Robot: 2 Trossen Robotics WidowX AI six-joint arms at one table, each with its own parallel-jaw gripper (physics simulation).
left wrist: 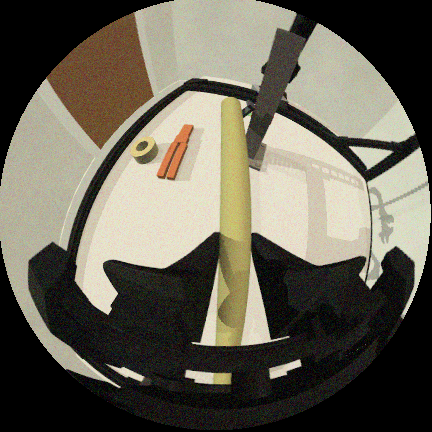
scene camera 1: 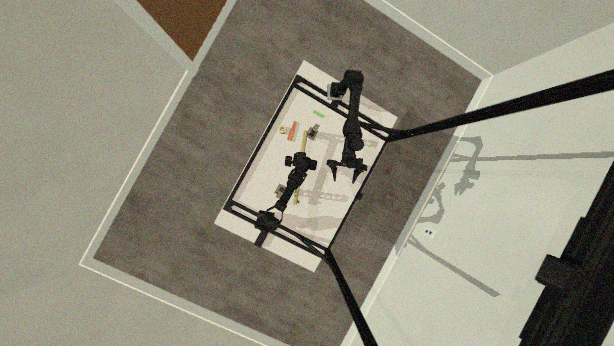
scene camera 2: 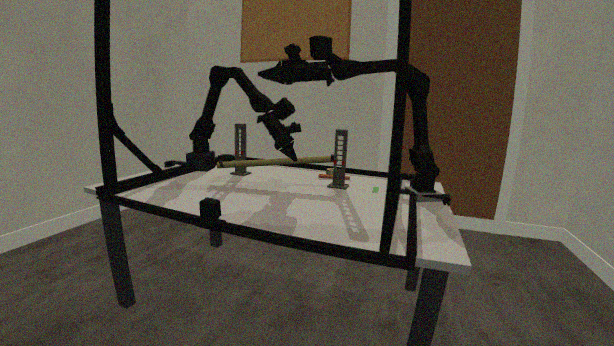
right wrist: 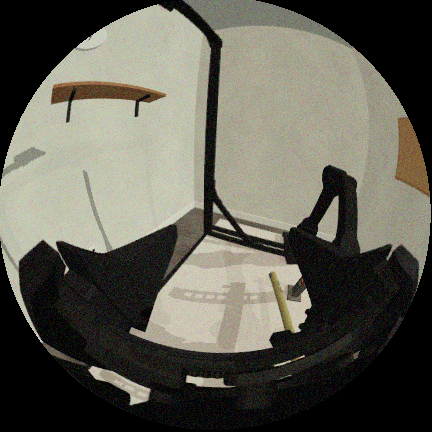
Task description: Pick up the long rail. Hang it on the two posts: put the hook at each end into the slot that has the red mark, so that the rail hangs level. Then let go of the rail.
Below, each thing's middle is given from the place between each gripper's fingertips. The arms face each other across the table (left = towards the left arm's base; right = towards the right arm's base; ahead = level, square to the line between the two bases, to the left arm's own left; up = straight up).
Scene:
The long rail (scene camera 2: 321, 159) lies 7 cm to the left of my left hand, 3 cm behind it and 1 cm below it. The rest, counted from my left hand: post (left wrist: 286, 46) 17 cm to the right, 2 cm above, 1 cm ahead; then orange bar (left wrist: 181, 139) 13 cm ahead, 12 cm to the right, 8 cm below.
I see my right gripper 30 cm above the long rail, 20 cm short of it and 3 cm to the right of it. The rest, counted from my right hand: post: 27 cm below, 24 cm ahead, 21 cm to the right; orange bar: 38 cm below, 36 cm ahead, 16 cm to the right.

